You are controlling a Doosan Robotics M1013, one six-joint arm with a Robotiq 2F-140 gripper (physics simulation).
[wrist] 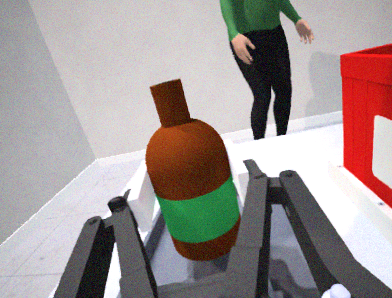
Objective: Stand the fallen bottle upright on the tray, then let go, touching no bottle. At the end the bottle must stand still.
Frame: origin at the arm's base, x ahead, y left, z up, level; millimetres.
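Seen in the pictures: gripper, fingertip midpoint: (189,163).
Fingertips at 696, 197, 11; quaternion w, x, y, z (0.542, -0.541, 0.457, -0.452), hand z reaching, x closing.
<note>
A point is followed by its place in that frame, as x, y, z.
A brown bottle (187,155) {648, 184, 40} with a green band is in the middle of the wrist view, neck up and leaning a little to the left in the picture. My gripper (189,163) {696, 197, 11} is shut on it, with a white pad on each side of its body. The grey-blue tray (166,260) {681, 253, -101} shows below and behind the bottle, partly hidden by the dark finger links. The bottle's lower end is over the tray; whether it touches the tray I cannot tell.
A red crate (356,125) {763, 10, -10} with a pale panel stands at the right on the white table (300,155) {898, 43, -107}. A person (265,55) in a green top and black trousers stands beyond the table, in front of the wall.
</note>
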